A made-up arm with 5 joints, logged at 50 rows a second.
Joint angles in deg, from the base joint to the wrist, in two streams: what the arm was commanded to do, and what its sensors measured. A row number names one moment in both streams.
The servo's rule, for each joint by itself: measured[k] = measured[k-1] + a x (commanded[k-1-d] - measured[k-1]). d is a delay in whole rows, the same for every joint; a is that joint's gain. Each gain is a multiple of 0.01, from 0.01 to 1. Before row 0 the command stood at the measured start. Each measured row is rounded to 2 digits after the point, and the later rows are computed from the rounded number. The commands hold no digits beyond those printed.
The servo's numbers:
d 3
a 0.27 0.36 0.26 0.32 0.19
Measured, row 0:
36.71 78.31 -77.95 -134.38 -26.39
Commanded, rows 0 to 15:
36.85 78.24 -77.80 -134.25 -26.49
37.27 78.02 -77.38 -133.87 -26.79
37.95 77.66 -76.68 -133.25 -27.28
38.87 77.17 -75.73 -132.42 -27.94
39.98 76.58 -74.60 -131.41 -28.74
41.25 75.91 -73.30 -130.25 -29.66
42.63 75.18 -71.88 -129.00 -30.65
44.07 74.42 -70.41 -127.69 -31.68
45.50 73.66 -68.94 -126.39 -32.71
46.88 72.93 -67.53 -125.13 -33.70
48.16 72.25 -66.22 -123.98 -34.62
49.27 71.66 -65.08 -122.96 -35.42
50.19 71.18 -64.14 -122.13 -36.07
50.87 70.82 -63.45 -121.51 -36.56
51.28 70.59 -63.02 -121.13 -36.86
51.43 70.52 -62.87 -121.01 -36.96
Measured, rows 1 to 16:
36.71 78.31 -77.95 -134.38 -26.39
36.71 78.31 -77.95 -134.38 -26.39
36.71 78.31 -77.95 -134.38 -26.39
36.75 78.28 -77.91 -134.34 -26.41
36.89 78.19 -77.77 -134.19 -26.48
37.18 78.00 -77.49 -133.89 -26.63
37.64 77.70 -77.03 -133.42 -26.88
38.27 77.30 -76.40 -132.78 -27.23
39.07 76.80 -75.59 -131.97 -27.69
40.03 76.22 -74.63 -131.02 -28.25
41.12 75.57 -73.53 -129.95 -28.90
42.30 74.88 -72.34 -128.81 -29.62
43.54 74.18 -71.09 -127.63 -30.40
44.79 73.49 -69.82 -126.46 -31.20
46.00 72.83 -68.59 -125.34 -32.00
47.13 72.24 -67.43 -124.31 -32.77

